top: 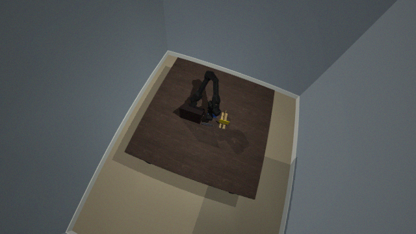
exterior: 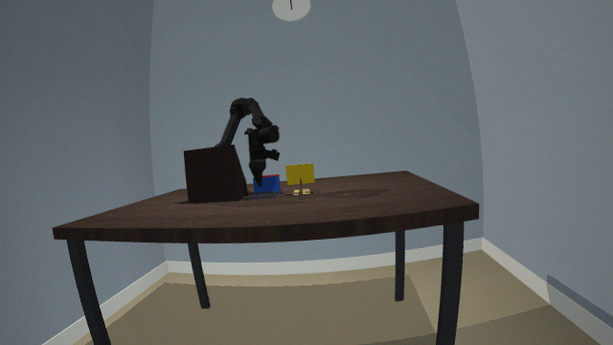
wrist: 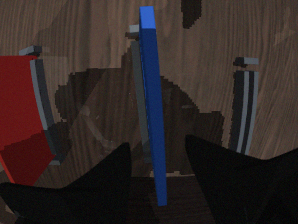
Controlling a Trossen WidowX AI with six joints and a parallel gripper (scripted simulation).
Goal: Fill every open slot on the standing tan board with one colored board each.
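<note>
My gripper tip is 3 cm short of the blue board and 2 cm above it. Also, from my gripper tip: red board 2 cm ahead, 10 cm to the left, 2 cm below; then yellow board 15 cm ahead, 6 cm to the right, 2 cm above; then tan board 16 cm ahead, 1 cm to the right, 1 cm below.
</note>
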